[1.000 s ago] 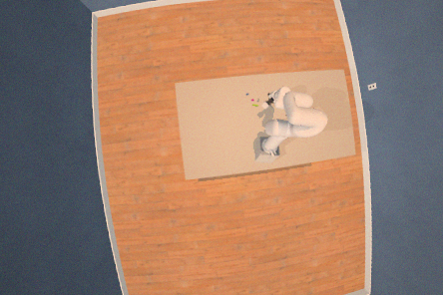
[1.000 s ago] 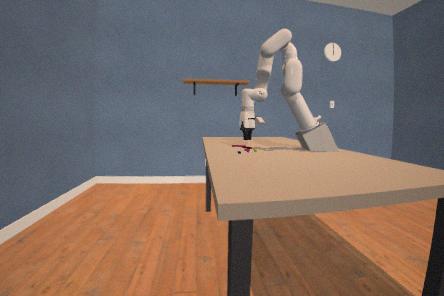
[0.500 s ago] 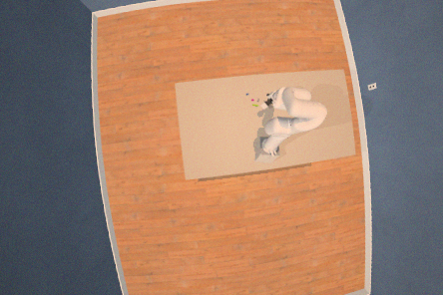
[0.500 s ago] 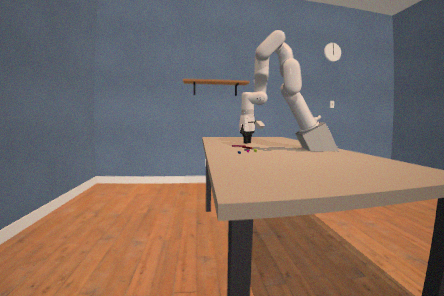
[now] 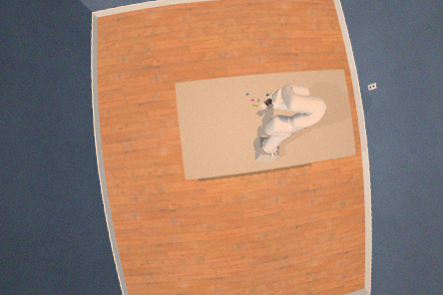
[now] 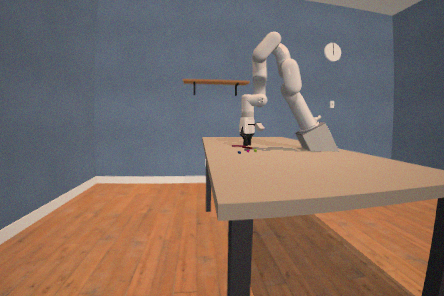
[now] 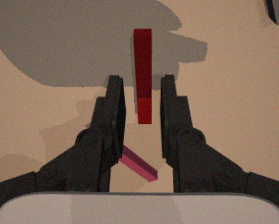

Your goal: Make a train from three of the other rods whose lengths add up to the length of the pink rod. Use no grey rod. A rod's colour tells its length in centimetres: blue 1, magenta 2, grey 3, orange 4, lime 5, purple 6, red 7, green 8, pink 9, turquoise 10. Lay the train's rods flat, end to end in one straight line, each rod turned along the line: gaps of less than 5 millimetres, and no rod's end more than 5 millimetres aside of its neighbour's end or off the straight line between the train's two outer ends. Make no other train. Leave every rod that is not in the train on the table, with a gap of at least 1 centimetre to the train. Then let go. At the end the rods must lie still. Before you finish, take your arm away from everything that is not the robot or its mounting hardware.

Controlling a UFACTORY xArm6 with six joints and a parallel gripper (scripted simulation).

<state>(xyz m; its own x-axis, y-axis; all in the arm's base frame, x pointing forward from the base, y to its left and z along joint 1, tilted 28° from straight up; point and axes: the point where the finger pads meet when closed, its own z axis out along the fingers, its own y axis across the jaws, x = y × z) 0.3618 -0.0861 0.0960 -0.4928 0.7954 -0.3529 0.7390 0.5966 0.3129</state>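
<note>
The red rod lies 30 mm below my hand. The rest, counted from my hand: pink rod 80 mm to the right, 30 mm below, 30 mm ahead; then lime rod 120 mm to the left, 30 mm below, 10 mm behind; then grey rod 90 mm to the left, 30 mm below, 30 mm ahead.
</note>
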